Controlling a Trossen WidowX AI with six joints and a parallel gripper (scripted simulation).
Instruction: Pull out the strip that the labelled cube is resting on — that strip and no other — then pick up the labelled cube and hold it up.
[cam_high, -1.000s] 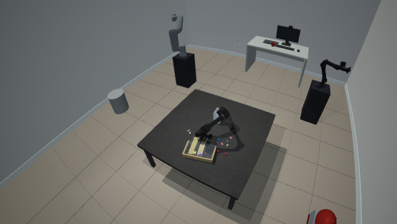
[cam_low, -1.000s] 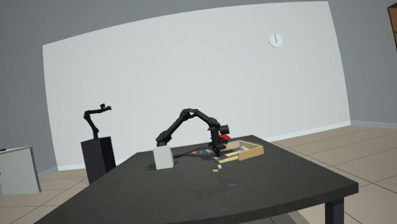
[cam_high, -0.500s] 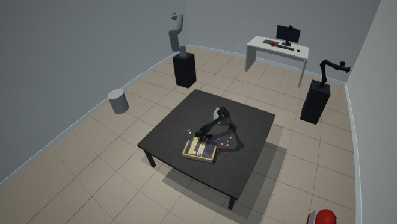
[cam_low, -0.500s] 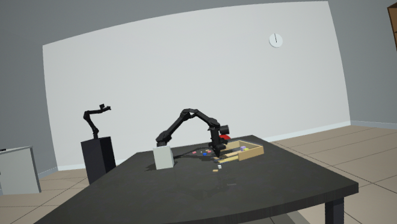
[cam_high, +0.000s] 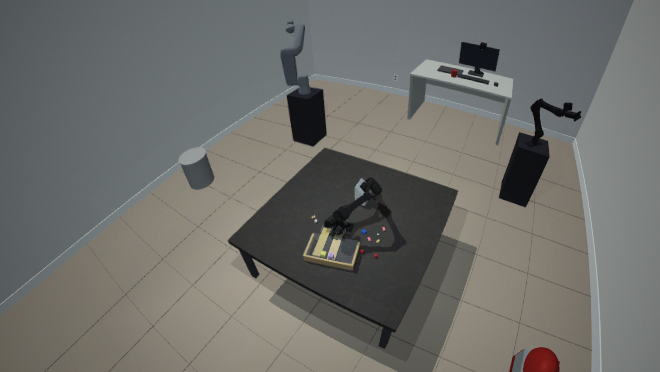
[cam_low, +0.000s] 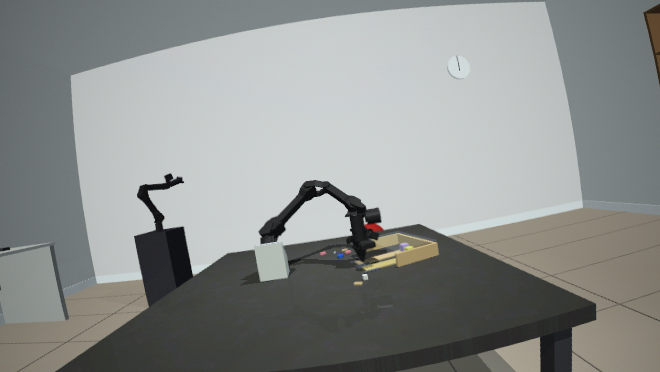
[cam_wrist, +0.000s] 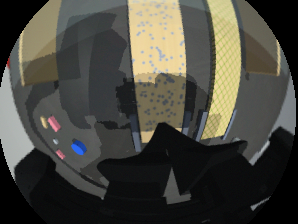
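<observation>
Now: the labelled cube 20 cm ahead of my gripper tip, 6 cm to the left of it and 1 cm above it. The rest, counted from my gripper tip: blue piece 14 cm to the left, 9 cm behind; tan bit 24 cm to the right, 5 cm behind.
</observation>
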